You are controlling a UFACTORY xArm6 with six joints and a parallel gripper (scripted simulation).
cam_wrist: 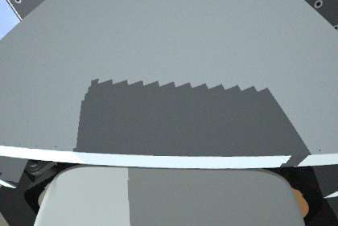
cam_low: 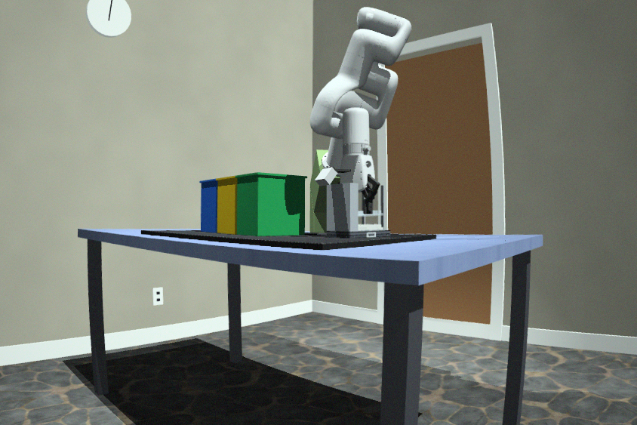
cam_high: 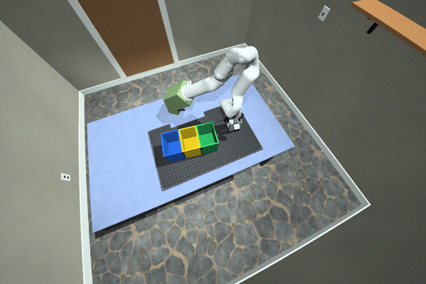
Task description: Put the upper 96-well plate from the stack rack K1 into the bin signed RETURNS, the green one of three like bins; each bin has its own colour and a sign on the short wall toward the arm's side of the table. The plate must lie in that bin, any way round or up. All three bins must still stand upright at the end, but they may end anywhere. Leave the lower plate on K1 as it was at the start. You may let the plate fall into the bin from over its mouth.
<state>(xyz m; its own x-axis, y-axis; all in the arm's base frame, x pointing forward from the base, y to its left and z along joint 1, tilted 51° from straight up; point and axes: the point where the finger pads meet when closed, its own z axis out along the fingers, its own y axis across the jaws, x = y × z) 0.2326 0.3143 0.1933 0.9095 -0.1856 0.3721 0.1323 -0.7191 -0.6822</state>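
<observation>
My gripper is now 16 cm short of the green bin, 23 cm to the left of it and 2 cm below it. From my hand the other things lie so: blue bin 20 cm ahead, 49 cm to the right, 2 cm above; then yellow bin 18 cm ahead, 36 cm to the right, 2 cm above; then 96-well plate 1 cm below.
</observation>
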